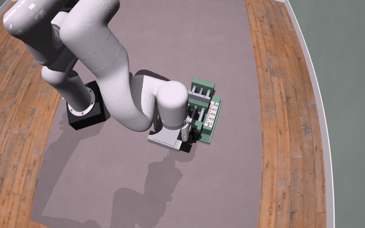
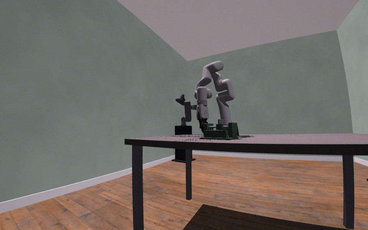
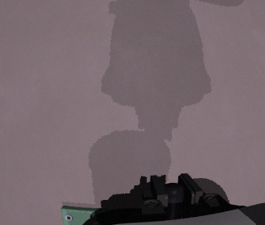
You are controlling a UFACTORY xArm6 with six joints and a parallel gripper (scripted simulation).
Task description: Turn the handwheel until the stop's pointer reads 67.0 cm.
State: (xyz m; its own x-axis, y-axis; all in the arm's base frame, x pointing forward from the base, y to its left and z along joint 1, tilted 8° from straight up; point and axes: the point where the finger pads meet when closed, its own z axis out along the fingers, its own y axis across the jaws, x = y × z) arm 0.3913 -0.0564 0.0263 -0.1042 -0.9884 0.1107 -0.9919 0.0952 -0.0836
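My hand is 2 cm to the right of the black handwheel and 1 cm short of it. From my hand the other things lie so: stop block (16 cm to the left, 6 cm ahead).
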